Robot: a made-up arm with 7 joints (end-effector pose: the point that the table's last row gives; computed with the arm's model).
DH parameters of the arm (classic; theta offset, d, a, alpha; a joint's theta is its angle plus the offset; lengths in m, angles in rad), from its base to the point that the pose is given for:
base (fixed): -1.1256 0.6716 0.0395 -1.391
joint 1: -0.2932 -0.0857 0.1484 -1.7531
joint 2: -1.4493 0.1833 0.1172 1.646
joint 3: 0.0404 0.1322 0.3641 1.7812
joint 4: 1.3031 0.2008 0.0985 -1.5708
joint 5: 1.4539 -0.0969 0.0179 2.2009
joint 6: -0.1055 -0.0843 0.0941 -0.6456
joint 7: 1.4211 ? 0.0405 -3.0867
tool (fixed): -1.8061 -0.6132 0 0
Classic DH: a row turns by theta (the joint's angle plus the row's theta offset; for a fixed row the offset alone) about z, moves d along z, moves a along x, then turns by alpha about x.
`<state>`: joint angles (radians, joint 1 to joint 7).
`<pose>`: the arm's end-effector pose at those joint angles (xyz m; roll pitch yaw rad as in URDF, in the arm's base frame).
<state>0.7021 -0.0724 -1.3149 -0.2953 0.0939 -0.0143 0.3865</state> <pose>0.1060 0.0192 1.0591 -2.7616 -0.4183 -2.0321</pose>
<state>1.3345 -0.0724 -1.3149 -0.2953 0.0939 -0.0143 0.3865</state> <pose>0.2095 -0.1713 0.9966 3.0693 0.0219 -1.8224</pose>
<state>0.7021 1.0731 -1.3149 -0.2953 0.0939 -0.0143 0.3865</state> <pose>0.4096 -0.1830 0.9225 -2.8148 -0.8437 -3.0711</pose>
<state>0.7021 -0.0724 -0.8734 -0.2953 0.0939 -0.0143 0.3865</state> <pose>0.2852 0.1503 0.9894 -3.1015 -0.6842 -1.6458</pose>
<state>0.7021 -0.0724 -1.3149 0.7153 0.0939 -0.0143 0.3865</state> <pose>-0.0347 0.1050 0.8391 -1.6312 -0.5473 -2.4247</pose>
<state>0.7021 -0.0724 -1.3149 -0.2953 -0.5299 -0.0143 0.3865</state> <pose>-0.0005 -0.0547 1.1297 -2.5683 0.1048 -1.7770</pose>
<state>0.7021 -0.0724 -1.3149 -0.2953 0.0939 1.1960 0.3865</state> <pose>-0.0803 -0.1548 1.0985 -2.7202 -0.1770 -0.8559</pose>
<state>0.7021 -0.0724 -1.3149 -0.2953 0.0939 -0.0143 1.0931</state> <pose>0.0761 -0.0012 1.0632 -3.1163 -0.5785 -1.2432</pose>
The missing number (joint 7, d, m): -0.3526
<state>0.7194 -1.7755 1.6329 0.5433 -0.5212 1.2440 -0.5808</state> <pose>-0.5995 0.2049 0.3207 1.7621 0.5845 0.9592</pose>
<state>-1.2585 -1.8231 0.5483 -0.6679 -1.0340 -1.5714 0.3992</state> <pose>-0.0095 -0.5467 -0.0190 0.0050 0.2736 2.0881</pose>
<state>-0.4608 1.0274 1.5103 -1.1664 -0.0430 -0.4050 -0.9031</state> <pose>0.3152 -0.7054 0.2000 -0.5693 -0.1707 0.2733</pose>
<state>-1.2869 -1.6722 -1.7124 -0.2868 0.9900 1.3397 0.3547</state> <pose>-0.4994 0.1729 0.8757 1.4249 -0.3426 0.9866</pose>
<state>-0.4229 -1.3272 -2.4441 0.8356 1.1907 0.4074 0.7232</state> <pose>-0.2571 -0.2629 0.7418 -1.2046 -0.2540 -2.5771</pose>
